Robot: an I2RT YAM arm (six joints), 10 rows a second.
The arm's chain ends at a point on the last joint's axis. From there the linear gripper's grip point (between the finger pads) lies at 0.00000 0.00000 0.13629 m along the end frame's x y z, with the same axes.
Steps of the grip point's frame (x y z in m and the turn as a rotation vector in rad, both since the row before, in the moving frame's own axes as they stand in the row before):
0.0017 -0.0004 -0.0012 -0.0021 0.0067 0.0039
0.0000 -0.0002 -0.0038 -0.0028 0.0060 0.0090
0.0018 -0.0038 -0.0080 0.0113 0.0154 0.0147
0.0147 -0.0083 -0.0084 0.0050 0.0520 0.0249
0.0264 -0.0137 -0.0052 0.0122 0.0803 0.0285
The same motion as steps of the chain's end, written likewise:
0.0008 -0.0007 -0.0012 -0.0021 0.0067 0.0039
-0.0008 -0.0006 -0.0038 -0.0028 0.0060 0.0090
-0.0003 -0.0023 -0.0080 0.0113 0.0154 0.0147
0.0076 -0.0077 -0.0082 0.0050 0.0520 0.0249
0.0154 -0.0122 -0.0048 0.0122 0.0803 0.0285

